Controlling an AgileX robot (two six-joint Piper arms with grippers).
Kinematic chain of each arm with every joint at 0, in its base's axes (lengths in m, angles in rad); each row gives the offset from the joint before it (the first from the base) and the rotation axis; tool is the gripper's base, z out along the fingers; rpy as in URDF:
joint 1: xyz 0 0 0.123 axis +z
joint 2: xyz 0 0 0 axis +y
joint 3: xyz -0.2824 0 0.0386 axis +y
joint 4: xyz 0.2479 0 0.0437 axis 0.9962 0 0.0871
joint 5: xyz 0 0 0 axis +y
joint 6: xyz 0.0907 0 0.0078 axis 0.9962 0 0.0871
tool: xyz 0 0 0 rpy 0 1.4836 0
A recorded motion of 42 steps. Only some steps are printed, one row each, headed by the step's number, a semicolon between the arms.
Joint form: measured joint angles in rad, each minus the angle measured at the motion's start. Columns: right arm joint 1, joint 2, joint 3, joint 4, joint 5, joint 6; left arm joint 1, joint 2, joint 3, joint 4, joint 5, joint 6.
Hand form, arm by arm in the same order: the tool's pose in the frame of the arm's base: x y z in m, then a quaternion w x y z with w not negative. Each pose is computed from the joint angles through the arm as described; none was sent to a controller.
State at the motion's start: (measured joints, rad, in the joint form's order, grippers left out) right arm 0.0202 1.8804 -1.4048 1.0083 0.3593 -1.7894; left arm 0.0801 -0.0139 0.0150 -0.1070 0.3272 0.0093
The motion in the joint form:
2: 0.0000 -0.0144 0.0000 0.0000 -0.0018 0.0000; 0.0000 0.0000 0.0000 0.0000 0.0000 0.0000
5: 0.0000 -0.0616 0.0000 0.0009 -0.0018 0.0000; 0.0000 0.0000 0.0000 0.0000 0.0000 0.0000
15: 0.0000 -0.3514 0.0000 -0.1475 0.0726 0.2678; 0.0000 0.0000 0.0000 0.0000 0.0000 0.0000
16: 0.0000 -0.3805 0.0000 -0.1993 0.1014 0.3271; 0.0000 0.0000 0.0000 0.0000 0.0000 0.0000
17: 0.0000 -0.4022 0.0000 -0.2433 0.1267 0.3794; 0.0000 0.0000 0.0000 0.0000 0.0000 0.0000
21: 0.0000 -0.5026 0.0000 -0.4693 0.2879 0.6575; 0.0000 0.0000 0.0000 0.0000 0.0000 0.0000
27: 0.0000 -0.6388 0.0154 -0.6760 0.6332 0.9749; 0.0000 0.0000 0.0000 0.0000 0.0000 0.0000
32: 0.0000 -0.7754 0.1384 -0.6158 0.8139 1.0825; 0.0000 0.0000 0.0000 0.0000 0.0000 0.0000
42: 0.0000 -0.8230 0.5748 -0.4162 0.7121 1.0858; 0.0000 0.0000 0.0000 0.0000 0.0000 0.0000
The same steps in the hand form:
2: 0.4330 0.0358 0.2638 0.48811 -0.41596 0.76483 -0.06138; 0.0535 0.0011 0.1794 0.61744 -0.05704 0.78436 -0.01719
5: 0.4259 0.0357 0.2841 0.50638 -0.41384 0.75322 -0.07056; 0.0535 0.0011 0.1794 0.61744 -0.05704 0.78436 -0.01719
15: 0.3592 0.0362 0.3915 0.58470 -0.37354 0.71666 -0.07068; 0.0535 0.0011 0.1794 0.61744 -0.05704 0.78436 -0.01719
16: 0.3500 0.0364 0.3987 0.58183 -0.37487 0.71864 -0.06718; 0.0535 0.0011 0.1794 0.61744 -0.05704 0.78436 -0.01719
17: 0.3429 0.0365 0.4035 0.57758 -0.37502 0.72230 -0.06358; 0.0535 0.0011 0.1794 0.61744 -0.05704 0.78436 -0.01719
21: 0.3072 0.0344 0.4193 0.53520 -0.36802 0.75905 -0.04434; 0.0535 0.0011 0.1794 0.61744 -0.05704 0.78436 -0.01719
27: 0.2485 0.0299 0.4239 0.42275 -0.34133 0.83951 -0.00061; 0.0535 0.0011 0.1794 0.61744 -0.05704 0.78436 -0.01719
32: 0.1978 0.0361 0.4091 0.35869 -0.31716 0.87443 0.07826; 0.0535 0.0011 0.1794 0.61744 -0.05704 0.78436 -0.01719
42: 0.1791 0.0483 0.3028 0.25379 -0.24743 0.91262 0.20368; 0.0535 0.0011 0.1794 0.61744 -0.05704 0.78436 -0.01719

